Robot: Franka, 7 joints.
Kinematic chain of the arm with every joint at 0, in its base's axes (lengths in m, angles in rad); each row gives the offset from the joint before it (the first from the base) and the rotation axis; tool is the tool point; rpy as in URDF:
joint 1: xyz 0 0 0.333 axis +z
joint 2: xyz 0 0 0 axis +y
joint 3: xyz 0 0 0.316 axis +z
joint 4: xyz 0.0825 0 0 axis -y
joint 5: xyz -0.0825 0 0.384 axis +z
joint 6: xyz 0 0 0 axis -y
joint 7: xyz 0.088 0 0 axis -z
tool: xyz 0 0 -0.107 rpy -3.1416 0 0
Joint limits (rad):
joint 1: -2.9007..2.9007
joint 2: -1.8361..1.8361
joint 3: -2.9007..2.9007
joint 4: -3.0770..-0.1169
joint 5: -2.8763..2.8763
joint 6: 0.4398..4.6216
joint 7: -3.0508..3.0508
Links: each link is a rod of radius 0.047 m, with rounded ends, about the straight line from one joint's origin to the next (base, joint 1, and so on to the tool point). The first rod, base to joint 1, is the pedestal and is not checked.
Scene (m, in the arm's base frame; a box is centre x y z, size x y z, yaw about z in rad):
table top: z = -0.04
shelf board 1: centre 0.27 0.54 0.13 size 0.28 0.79 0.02 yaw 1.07
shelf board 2: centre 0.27 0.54 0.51 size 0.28 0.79 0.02 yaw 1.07
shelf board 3: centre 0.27 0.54 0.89 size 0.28 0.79 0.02 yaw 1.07
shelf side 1: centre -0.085 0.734 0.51 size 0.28 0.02 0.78 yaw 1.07
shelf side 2: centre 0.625 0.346 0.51 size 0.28 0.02 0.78 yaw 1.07
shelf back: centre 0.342 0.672 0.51 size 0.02 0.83 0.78 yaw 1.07
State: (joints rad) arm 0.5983 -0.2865 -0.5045 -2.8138 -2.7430 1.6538 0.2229
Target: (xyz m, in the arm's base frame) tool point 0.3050 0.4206 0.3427
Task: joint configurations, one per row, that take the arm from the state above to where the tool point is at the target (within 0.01 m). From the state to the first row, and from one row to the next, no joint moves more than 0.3 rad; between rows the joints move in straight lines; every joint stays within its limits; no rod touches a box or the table.
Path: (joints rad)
1: 0.8236 -0.1145 -0.2788 -2.6462 -2.7949 1.6804 0.2229
2: 1.0489 0.0575 -0.0530 -2.4785 -2.8468 1.7070 0.2229

